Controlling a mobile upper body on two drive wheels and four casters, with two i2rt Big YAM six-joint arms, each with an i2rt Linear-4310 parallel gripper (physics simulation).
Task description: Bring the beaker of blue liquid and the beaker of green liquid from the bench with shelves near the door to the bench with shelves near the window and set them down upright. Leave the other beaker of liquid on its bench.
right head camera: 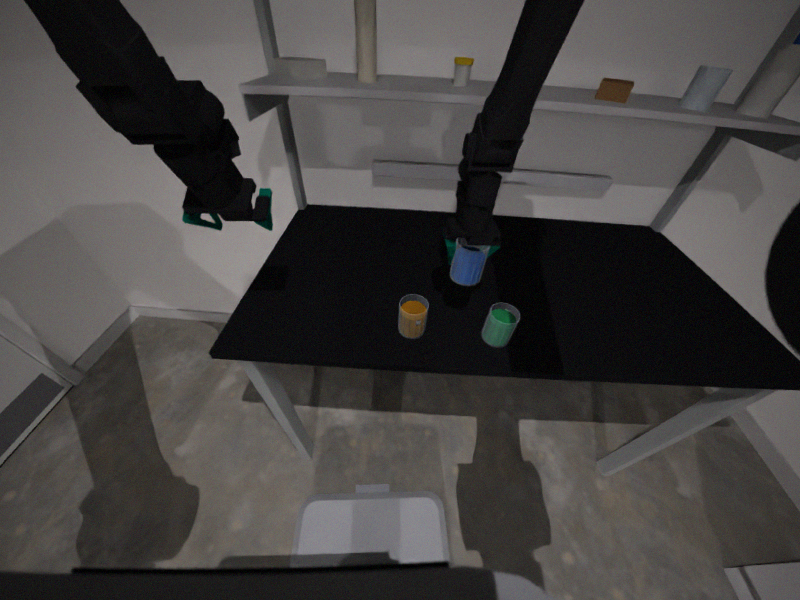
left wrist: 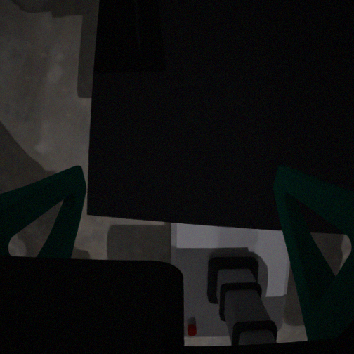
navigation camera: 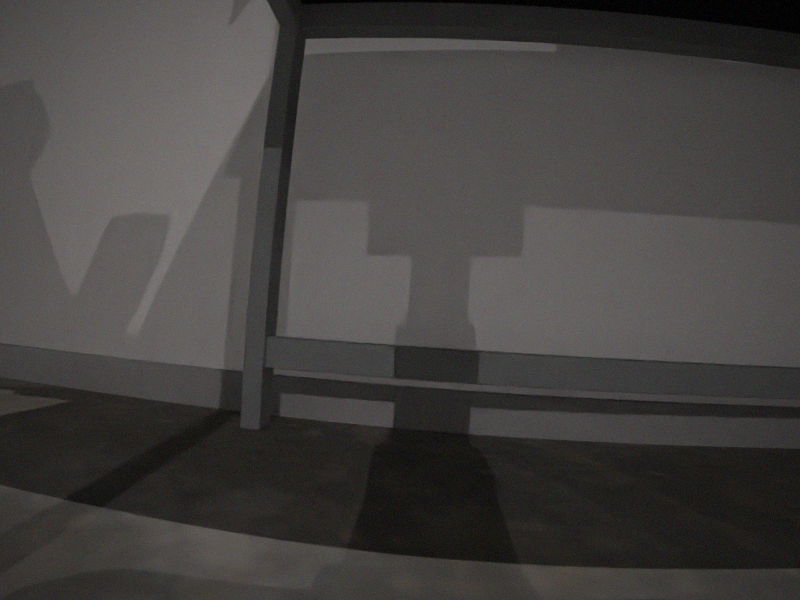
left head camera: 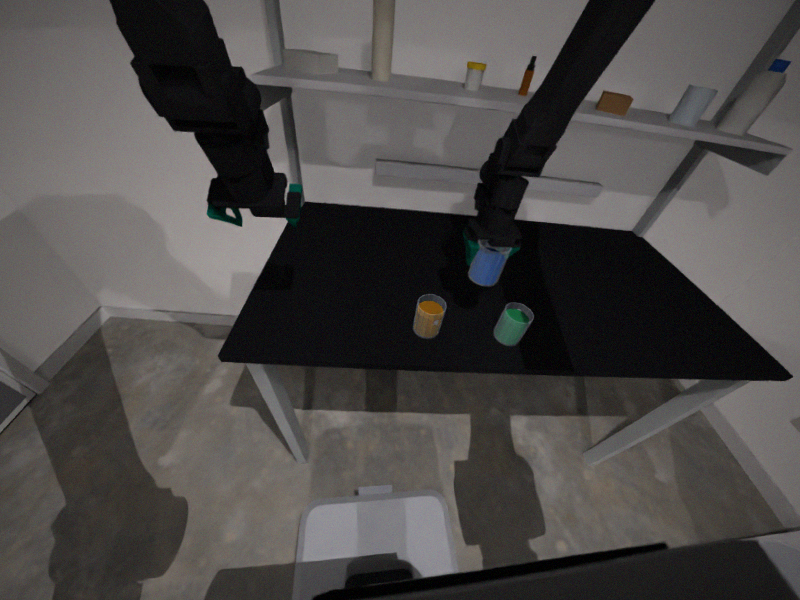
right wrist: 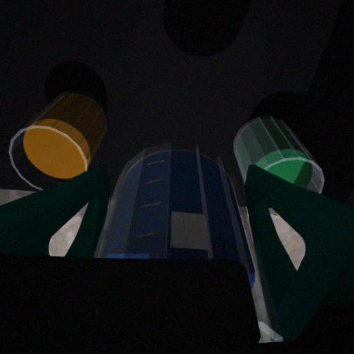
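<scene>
The beaker of blue liquid (left head camera: 487, 266) (right head camera: 468, 264) (right wrist: 175, 200) is held roughly upright above the black bench top (left head camera: 361, 251) (right head camera: 361, 251) by my right gripper (left head camera: 491, 250) (right head camera: 473, 249) (right wrist: 177, 175), shut on it. The beaker of green liquid (left head camera: 512, 326) (right head camera: 499, 326) (right wrist: 287, 160) stands upright near the bench's front edge. The beaker of orange liquid (left head camera: 428, 317) (right head camera: 412, 317) (right wrist: 65, 140) stands upright to its left in the head views. My left gripper (left head camera: 266, 222) (right head camera: 244, 226) (left wrist: 179, 175) is open and empty, high over the bench's left end.
A wall shelf (left head camera: 413, 89) (right head camera: 400, 89) above the bench carries a jar with a yellow lid (left head camera: 474, 76) (right head camera: 462, 71), a brown box (left head camera: 613, 103) (right head camera: 613, 90) and other containers. A bench leg (navigation camera: 256, 290) and crossbar (navigation camera: 581, 371) show in the navigation view.
</scene>
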